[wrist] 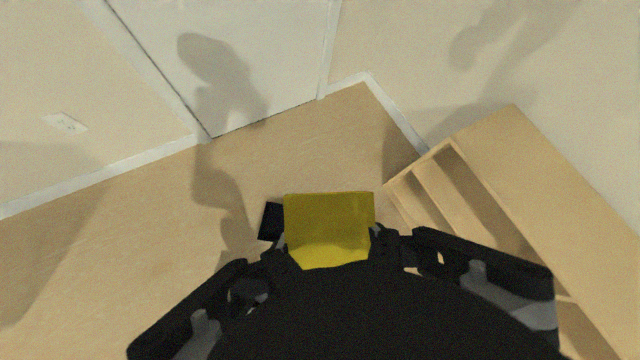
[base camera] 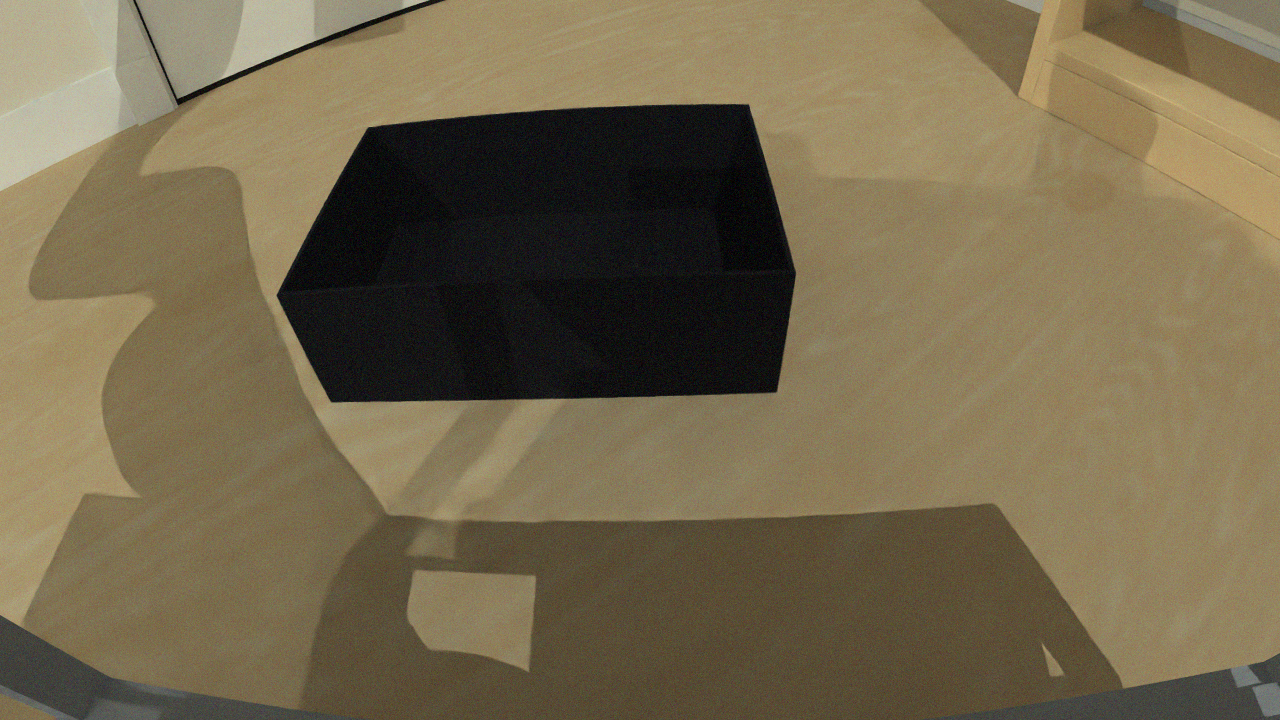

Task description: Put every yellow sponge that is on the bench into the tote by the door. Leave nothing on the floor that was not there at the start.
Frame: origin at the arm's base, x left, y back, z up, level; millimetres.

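Seen in the pictures: gripper, fingertip midpoint: [wrist: 327, 236].
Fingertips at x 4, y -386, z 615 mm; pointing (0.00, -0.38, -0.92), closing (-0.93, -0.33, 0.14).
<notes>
A point is followed by its place in that frame.
The black tote [base camera: 554, 340] {z -343, x 72, y -386 mm} [wrist: 270, 222] {z -394, x 206, y -486 mm} stands upright on the floor, in the middle of the base camera view, close in front of the robot's base. Its far inner wall and part of its inner floor show, dark, with no sponge visible there. In the wrist view most of it is hidden behind the sponge and the gripper. My gripper [wrist: 327, 236] {z 615, x 4, y -386 mm} is shut on a yellow sponge [wrist: 329, 220] {z 649, x 9, y -394 mm}, held between the two fingertips above the floor. The bench does not show in either view.
A wooden shelf unit [base camera: 1163, 134] {z -355, x -549, y -704 mm} [wrist: 550, 165] {z 213, x -823, y -811 mm} stands to the right of the tote. A white door [base camera: 268, 35] {z -351, x 573, y -1031 mm} [wrist: 280, 45] {z 85, x 296, y -1259 mm} is beyond the tote, towards the left. Pale walls with white skirting [wrist: 150, 152] {z -314, x 942, y -734 mm} meet in a corner beside the door.
</notes>
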